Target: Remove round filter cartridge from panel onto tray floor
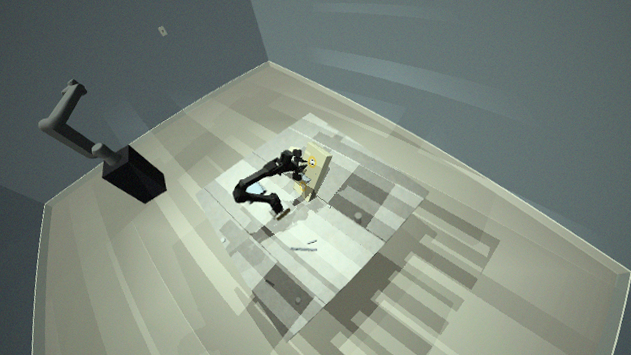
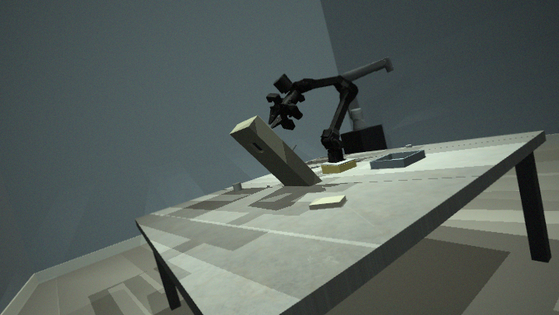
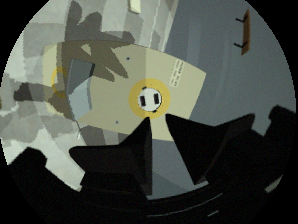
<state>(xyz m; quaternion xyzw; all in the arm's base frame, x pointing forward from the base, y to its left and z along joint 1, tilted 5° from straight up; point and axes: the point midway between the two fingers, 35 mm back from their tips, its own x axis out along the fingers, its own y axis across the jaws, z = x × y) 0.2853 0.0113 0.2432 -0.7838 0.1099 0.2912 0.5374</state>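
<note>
My gripper tip is now 60 mm short of the round filter cartridge, 50 mm above it and 10 mm to the right of it. The rest, counted from my gripper tip: beige block: 390 mm to the left, 270 mm below, 70 mm ahead; small white cylinder: 400 mm to the right, 250 mm below, 100 mm ahead; service panel: 120 mm below, 10 mm to the left, 10 mm ahead.
</note>
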